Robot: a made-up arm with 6 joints. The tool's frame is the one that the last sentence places.
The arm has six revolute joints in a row. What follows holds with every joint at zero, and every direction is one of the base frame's.
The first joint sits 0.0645 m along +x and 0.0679 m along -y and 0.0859 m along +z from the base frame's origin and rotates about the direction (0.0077, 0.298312, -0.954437).
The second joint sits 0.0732 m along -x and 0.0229 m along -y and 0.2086 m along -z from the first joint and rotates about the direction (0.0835, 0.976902, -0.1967).
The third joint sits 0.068 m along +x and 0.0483 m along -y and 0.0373 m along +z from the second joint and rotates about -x.
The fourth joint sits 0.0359 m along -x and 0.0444 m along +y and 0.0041 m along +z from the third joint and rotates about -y.
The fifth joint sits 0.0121 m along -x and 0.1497 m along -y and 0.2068 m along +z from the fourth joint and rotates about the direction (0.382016, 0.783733, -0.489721).
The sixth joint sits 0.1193 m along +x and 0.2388 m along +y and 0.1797 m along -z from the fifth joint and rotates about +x.
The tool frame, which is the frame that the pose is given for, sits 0.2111 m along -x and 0.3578 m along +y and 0.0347 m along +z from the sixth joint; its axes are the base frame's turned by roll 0, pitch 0 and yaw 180 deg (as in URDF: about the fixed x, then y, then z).
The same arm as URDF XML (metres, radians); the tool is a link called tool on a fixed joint. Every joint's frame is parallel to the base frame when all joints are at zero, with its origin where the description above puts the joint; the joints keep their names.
<robot name="arm">
<joint name="tool_joint" type="fixed"><parent link="link6"/><child link="tool"/><origin xyz="-0.2111 0.3578 0.0347" rpy="0 0 3.1416"/></joint>
<joint name="joint 6" type="continuous"><parent link="link5"/><child link="link6"/><origin xyz="0.1193 0.2388 -0.1797" rpy="0 0 0"/><axis xyz="1 0 0"/></joint>
<joint name="joint 5" type="continuous"><parent link="link4"/><child link="link5"/><origin xyz="-0.0121 -0.1497 0.2068" rpy="0 0 0"/><axis xyz="0.382016 0.783733 -0.489721"/></joint>
<joint name="joint 4" type="continuous"><parent link="link3"/><child link="link4"/><origin xyz="-0.0359 0.0444 0.0041" rpy="0 0 0"/><axis xyz="0 -1 0"/></joint>
<joint name="joint 3" type="continuous"><parent link="link2"/><child link="link3"/><origin xyz="0.068 -0.0483 0.0373" rpy="0 0 0"/><axis xyz="-1 0 0"/></joint>
<joint name="joint 2" type="continuous"><parent link="link1"/><child link="link2"/><origin xyz="-0.0732 -0.0229 -0.2086" rpy="0 0 0"/><axis xyz="0.0835 0.976902 -0.1967"/></joint>
<joint name="joint 1" type="continuous"><parent link="base_link"/><child link="link1"/><origin xyz="0.0645 -0.0679 0.0859" rpy="0 0 0"/><axis xyz="0.0077 0.298312 -0.954437"/></joint>
<link name="base_link"/>
<link name="link1"/>
<link name="link2"/>
<link name="link3"/>
<link name="link4"/>
<link name="link5"/>
<link name="link6"/>
<link name="tool"/>
</robot>

